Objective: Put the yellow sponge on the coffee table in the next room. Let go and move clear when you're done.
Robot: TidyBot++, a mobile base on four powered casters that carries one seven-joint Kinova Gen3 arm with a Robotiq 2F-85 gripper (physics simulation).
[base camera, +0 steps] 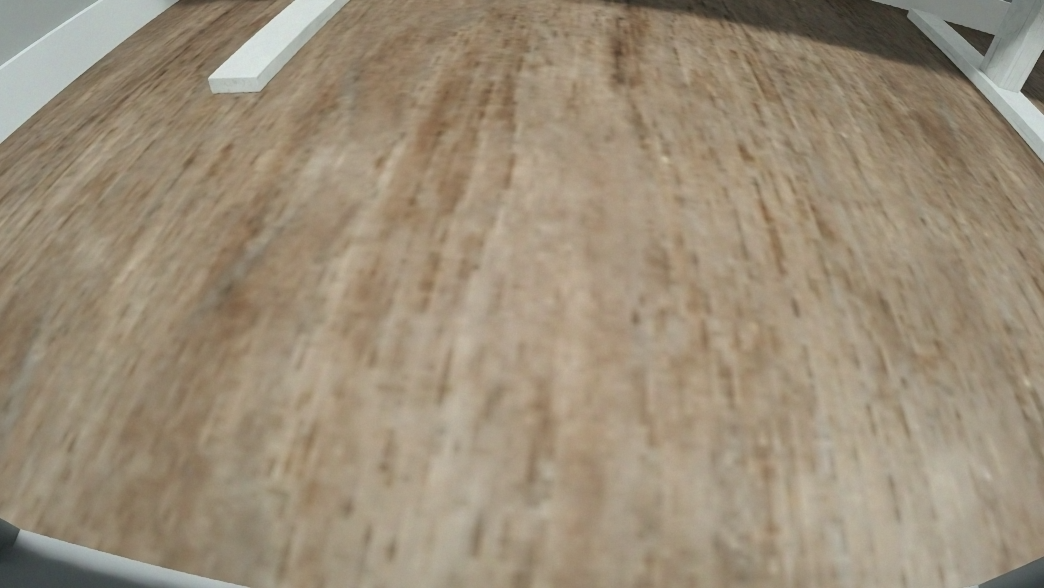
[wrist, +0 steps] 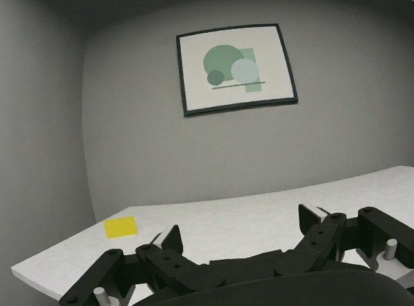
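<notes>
The yellow sponge (wrist: 120, 227) lies flat on a white table top (wrist: 215, 220), near its left end in the wrist view. My gripper (wrist: 240, 228) is open, with its fingers wide apart and nothing between them. The sponge is beyond and to the left of the left finger, apart from it. The sponge does not show in the base camera view. I cannot tell from these views whether this white table is the coffee table.
White foot bars of a table stand on the wooden floor, one at the upper left (base camera: 273, 47) and one at the upper right (base camera: 978, 80). A white baseboard (base camera: 65, 54) runs along the left. A framed picture (wrist: 235, 70) hangs on the grey wall behind the table.
</notes>
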